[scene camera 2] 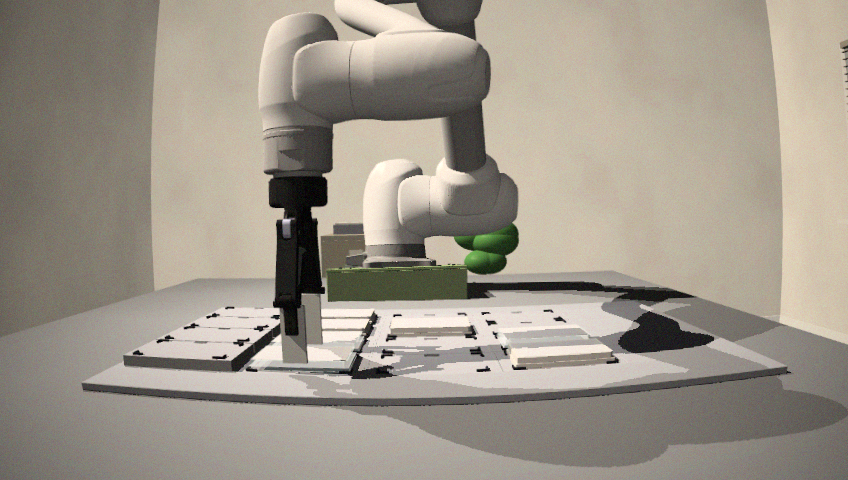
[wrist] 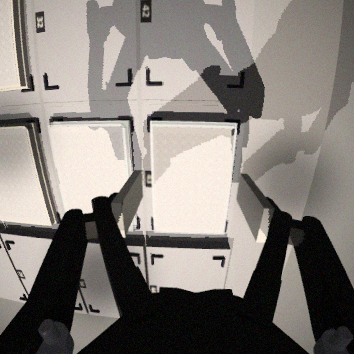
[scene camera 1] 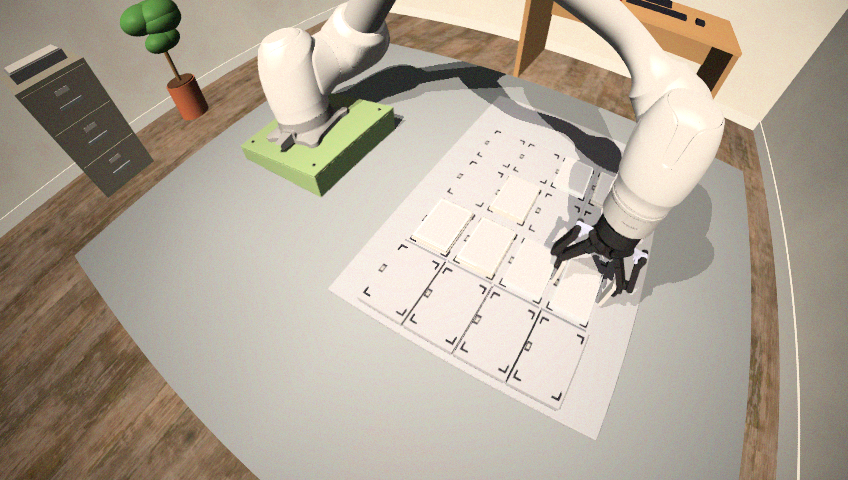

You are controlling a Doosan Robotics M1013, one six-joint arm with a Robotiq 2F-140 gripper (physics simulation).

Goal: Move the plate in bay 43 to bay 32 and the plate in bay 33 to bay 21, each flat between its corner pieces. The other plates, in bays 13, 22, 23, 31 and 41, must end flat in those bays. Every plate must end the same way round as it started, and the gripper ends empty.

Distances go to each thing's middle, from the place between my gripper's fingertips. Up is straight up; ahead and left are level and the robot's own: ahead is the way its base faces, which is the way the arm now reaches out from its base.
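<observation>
Hand 20 mm above bay 43 [wrist: 187, 112]. From my hand: raised block [scene camera 1: 546, 370], 10 mm below, 30 mm behind, 160 mm to the right; bay 33 [wrist: 86, 111], 20 mm below, 100 mm behind, 20 mm to the left; bay 42 [scene camera 2: 463, 363], 20 mm below, 30 mm ahead, 160 mm to the left. Nearest to my hand of the things named here, going by their middles: bay 43.
</observation>
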